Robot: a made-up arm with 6 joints.
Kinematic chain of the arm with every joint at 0, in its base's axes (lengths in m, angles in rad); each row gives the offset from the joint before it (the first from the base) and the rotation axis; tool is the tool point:
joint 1: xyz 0 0 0.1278 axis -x
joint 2: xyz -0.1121 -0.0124 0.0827 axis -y
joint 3: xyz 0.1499 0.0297 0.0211 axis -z
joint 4: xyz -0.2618 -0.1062 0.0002 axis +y
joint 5: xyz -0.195 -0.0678 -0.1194 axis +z
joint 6: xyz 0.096 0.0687 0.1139 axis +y
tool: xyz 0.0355 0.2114 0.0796
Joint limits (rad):
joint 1: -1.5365..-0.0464
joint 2: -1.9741..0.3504
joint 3: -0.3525..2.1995
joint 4: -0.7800..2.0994
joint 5: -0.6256..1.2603
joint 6: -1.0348..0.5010
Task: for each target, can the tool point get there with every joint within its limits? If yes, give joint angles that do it. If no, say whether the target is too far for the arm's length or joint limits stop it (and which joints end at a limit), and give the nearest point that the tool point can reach.
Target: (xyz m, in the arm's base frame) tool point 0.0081 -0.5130 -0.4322
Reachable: no: joint limits stop it (at a limit: joint 1, joint 3, joint 5, joint 6) | nearest point 0.0297 -0.5762 -0.1240 | short by 0.315 m
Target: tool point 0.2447 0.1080 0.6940
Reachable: yes | joints -0.8747 -0.2695 1.7063 0.6076 0.8285 -0.6014
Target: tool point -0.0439 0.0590 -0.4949
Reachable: no: joint limits stop it (at a limit: joint 1, joint 2, joint 3, joint 6) | nearest point -0.0165 0.1828 -0.2937 | short by 0.238 m
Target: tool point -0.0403 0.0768 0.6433
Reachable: yes | joints -0.1634 -0.4301 0.3009 1.2900 0.9892 -0.4236
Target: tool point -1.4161 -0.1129 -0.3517
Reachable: no: too far | nearest point -0.6408 -0.0956 -0.0859 | short by 0.820 m
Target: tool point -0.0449 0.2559 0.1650
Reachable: yes | joints -0.2819 -1.5565 1.0640 0.9027 -0.1006 0.3483
